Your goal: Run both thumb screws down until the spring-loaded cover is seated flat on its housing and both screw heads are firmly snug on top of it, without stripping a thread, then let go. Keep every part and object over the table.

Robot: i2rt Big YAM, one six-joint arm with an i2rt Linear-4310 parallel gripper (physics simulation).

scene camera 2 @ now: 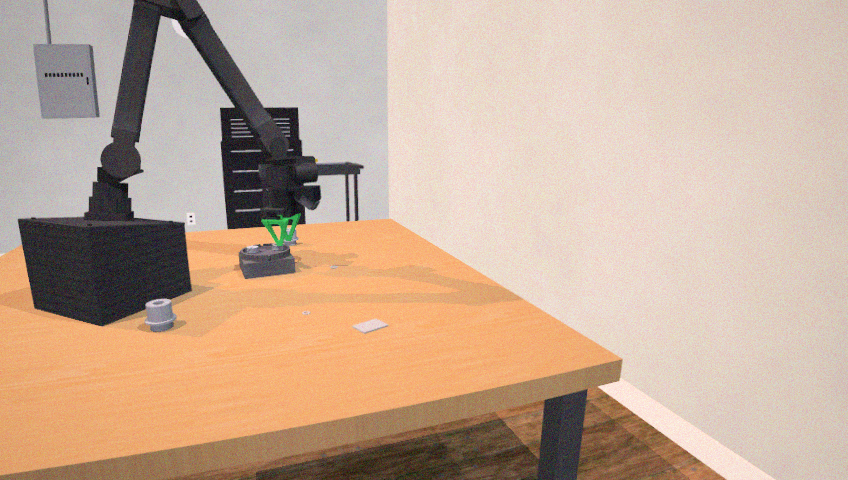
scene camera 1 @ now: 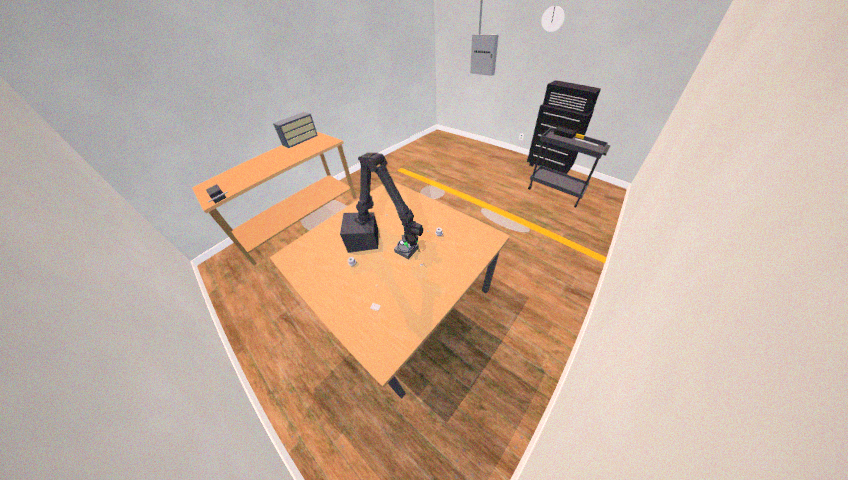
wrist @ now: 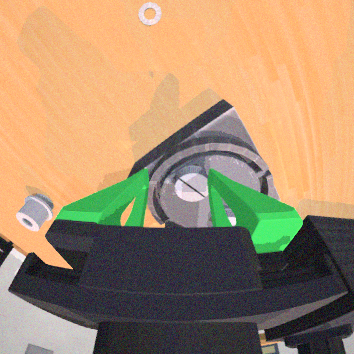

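Seen in the pictures: gripper, fingertip midpoint: (scene camera 2: 284,243) (wrist: 177,174); arm's base at its link origin: (scene camera 2: 110,218) (scene camera 1: 364,218) (wrist: 317,333).
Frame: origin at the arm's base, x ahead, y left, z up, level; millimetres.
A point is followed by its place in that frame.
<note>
The dark square housing (scene camera 1: 406,252) (scene camera 2: 267,267) @(x 336, y -20, z -147 mm) (wrist: 239,125) @(x 388, y -15, z -131 mm) stands on the table (scene camera 1: 333,279) @(x 93, y -436, z -171 mm) (scene camera 2: 238,368) @(x 227, y -489, z -170 mm) beside the arm's base. Its round grey cover (wrist: 235,170) @(x 358, y 7, z -119 mm) lies inside a raised ring; whether it is seated flat cannot be told. One slotted thumb screw (scene camera 2: 277,246) @(x 370, y 29, z -108 mm) (wrist: 188,189) @(x 373, y 47, z -106 mm) stands at the gap between the fingertips in the wrist view. The other thumb screw (scene camera 2: 252,248) @(x 308, y 31, z -107 mm) (wrist: 231,218) @(x 318, y 33, z -106 mm) is mostly hidden behind the right finger in the wrist view. My gripper (scene camera 2: 279,242) @(x 391, y 45, z -105 mm) (wrist: 177,174) @(x 391, y 45, z -105 mm) points down with its green fingers partly open, a tip at either side of the first screw's head, holding nothing.
Grey flanged cylinders (scene camera 1: 351,261) @(x 122, y -277, z -121 mm) (scene camera 2: 160,315) @(x 107, y -289, z -139 mm) (scene camera 1: 439,231) @(x 460, y 287, z -122 mm) (scene camera 2: 290,236) (wrist: 35,212) @(x 445, y 280, z -133 mm) stand on either side of the housing. A washer (wrist: 141,13) @(x 512, y -2, z -169 mm) lies beyond it. A pale flat plate (scene camera 1: 375,306) @(x 467, y -414, z -168 mm) (scene camera 2: 370,325) @(x 468, y -418, z -168 mm) lies nearer the table's front corner. The black base box (scene camera 2: 107,270) @(x 16, y -199, z -67 mm) is close by.
</note>
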